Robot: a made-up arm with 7 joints.
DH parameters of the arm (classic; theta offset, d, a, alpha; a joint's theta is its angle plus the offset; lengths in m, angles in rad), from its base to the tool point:
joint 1: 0 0.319 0 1.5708
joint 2: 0 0.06 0 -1.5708
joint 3: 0 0.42 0.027 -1.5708
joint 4: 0 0.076 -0.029 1.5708
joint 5: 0 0.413 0 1.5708
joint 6: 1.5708 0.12 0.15 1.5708
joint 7: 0 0.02 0 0
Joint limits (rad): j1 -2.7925..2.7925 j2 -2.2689..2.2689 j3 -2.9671..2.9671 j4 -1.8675..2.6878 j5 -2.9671..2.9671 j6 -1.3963..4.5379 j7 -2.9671..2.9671
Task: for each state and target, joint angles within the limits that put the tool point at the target. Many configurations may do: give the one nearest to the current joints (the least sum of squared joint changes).
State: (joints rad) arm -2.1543 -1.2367 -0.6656 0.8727 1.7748 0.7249 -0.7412
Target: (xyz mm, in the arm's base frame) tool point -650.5 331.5 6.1
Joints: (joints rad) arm -2.7925 -1.5561 -1.0062 1.2464 1.7567 0.7112 -0.7412
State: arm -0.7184 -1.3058 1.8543 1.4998 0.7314 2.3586 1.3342
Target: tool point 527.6 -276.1 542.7
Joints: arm -0.9626 -1.2110 1.9230 1.2830 0.6072 2.3077 1.3342
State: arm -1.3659 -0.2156 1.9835 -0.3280 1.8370 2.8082 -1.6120
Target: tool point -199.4 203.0 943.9
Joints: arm -1.5653 0.2673 1.8490 -0.9111 1.7493 3.0799 -1.6120
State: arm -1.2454 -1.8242 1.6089 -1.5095 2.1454 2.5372 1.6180
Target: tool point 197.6 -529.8 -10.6
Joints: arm -0.6332 -2.1647 1.7703 -1.4353 1.9896 2.6246 1.6180
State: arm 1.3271 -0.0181 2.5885 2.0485 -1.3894 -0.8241 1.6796
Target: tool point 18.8 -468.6 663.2
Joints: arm 1.8016 -0.1525 2.9671 2.1238 -1.4574 -0.8022 1.6796
